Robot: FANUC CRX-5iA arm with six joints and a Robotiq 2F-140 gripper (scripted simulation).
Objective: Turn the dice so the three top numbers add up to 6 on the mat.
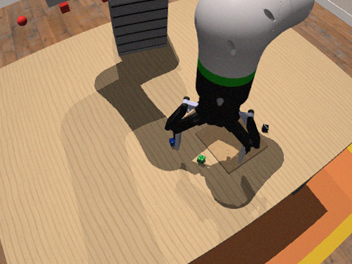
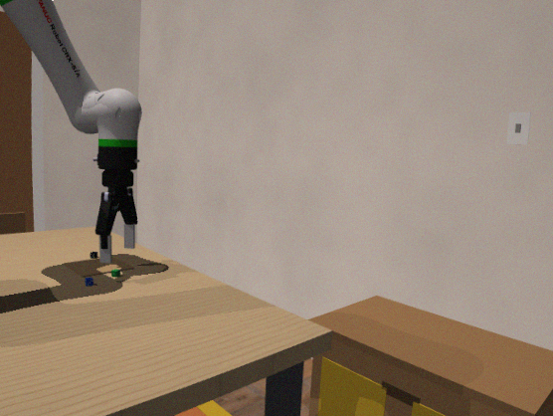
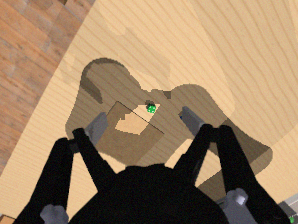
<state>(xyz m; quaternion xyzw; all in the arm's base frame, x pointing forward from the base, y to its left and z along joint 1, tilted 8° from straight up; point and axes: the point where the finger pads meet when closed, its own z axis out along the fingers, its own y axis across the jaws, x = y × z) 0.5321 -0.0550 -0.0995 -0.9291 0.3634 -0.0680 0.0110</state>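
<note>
My gripper is now 5 cm above the green die, 1 cm to the left of it and 1 cm past it. The rest, counted from my hand: blue die (9 cm behind, 5 cm to the right, 5 cm below); tan mat (9 cm to the left, 6 cm below, 2 cm behind); black die (19 cm to the left, 5 cm below).
</note>
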